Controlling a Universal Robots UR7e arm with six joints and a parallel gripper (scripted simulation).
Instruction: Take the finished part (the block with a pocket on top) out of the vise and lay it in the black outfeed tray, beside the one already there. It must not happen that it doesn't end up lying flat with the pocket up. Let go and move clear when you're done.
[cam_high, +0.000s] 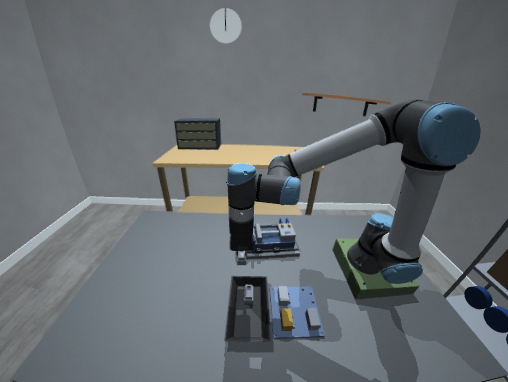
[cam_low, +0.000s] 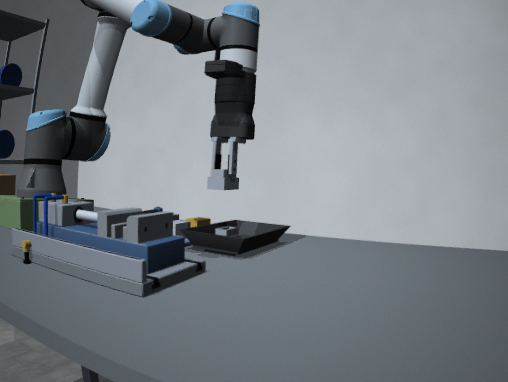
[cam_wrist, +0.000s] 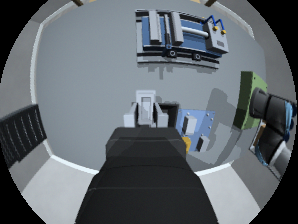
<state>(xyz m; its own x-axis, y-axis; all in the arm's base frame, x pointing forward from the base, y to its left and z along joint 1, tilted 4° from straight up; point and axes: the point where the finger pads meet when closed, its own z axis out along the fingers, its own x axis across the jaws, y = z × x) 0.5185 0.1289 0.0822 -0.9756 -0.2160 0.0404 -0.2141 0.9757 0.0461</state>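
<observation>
The yellow block is 190 mm behind my hand, 150 mm to the left of it and 150 mm below it. Also, from my hand: blue plate 220 mm behind, 100 mm to the left, 170 mm below; then blue vise 70 mm behind, 220 mm to the right, 130 mm below.
</observation>
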